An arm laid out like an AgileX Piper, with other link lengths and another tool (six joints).
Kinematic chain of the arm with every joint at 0, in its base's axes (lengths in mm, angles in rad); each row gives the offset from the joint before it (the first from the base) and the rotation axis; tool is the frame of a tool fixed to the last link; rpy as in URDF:
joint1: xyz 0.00 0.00 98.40 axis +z
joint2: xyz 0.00 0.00 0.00 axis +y
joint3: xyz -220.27 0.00 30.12 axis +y
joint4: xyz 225.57 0.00 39.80 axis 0.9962 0 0.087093
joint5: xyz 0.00 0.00 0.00 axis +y
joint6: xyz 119.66 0.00 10.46 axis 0.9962 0 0.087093
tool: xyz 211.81 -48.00 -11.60 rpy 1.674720 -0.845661 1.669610
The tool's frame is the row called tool.
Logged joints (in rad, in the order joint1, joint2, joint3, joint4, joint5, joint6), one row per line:
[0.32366 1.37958 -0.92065 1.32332 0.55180 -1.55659]
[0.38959 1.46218 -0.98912 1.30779 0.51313 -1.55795]
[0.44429 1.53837 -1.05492 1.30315 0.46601 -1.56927]
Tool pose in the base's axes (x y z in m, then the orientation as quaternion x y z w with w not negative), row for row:
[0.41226 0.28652 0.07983 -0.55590 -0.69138 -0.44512 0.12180]
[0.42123 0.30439 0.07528 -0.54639 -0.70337 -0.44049 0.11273]
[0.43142 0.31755 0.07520 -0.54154 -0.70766 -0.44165 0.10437]
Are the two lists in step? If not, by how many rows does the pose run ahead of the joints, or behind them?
The pose runs 1 row ahead of the joints: the pose in row i belongs to the joints in row i + 1.
